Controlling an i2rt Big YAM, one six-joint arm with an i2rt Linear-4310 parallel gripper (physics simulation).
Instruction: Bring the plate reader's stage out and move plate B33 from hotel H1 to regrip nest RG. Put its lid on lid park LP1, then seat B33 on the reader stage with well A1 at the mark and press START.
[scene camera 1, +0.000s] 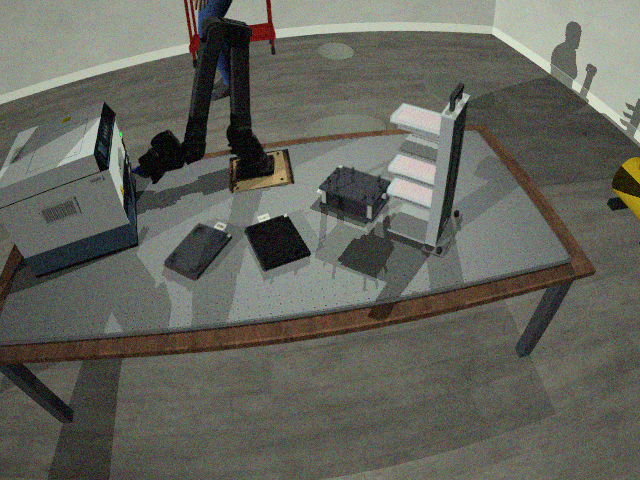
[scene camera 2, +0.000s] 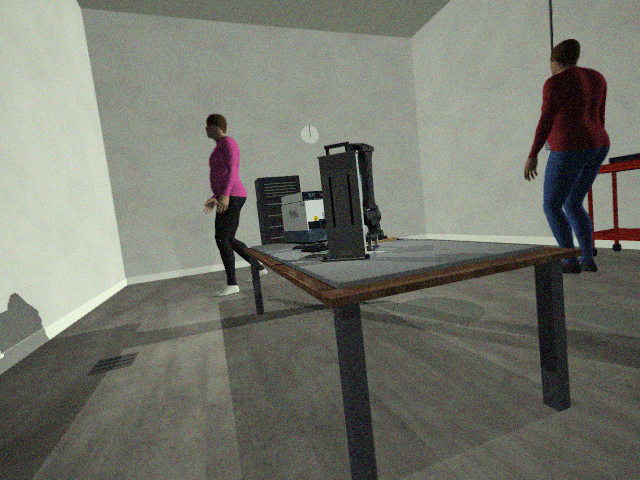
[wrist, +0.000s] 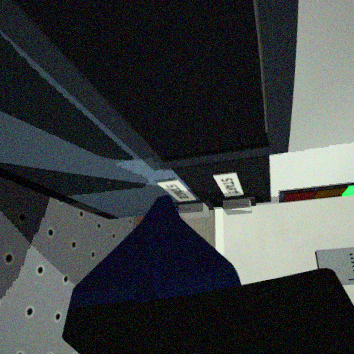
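My gripper is shut and empty. Its blue fingertip is at the front of the white and blue plate reader, close beside the STAGE button; contact cannot be told. The START button is to its right in the wrist view. No stage shows sticking out of the reader in scene camera 1. A tall hotel holds an upper plate, a middle plate and a lower plate. Their names cannot be read, so B33 cannot be told.
Between reader and hotel are a grey pad, a black pad and a raised dark block with posts; their labels are unreadable. The arm's wooden base plate is at the table's back. Two people are beyond the table.
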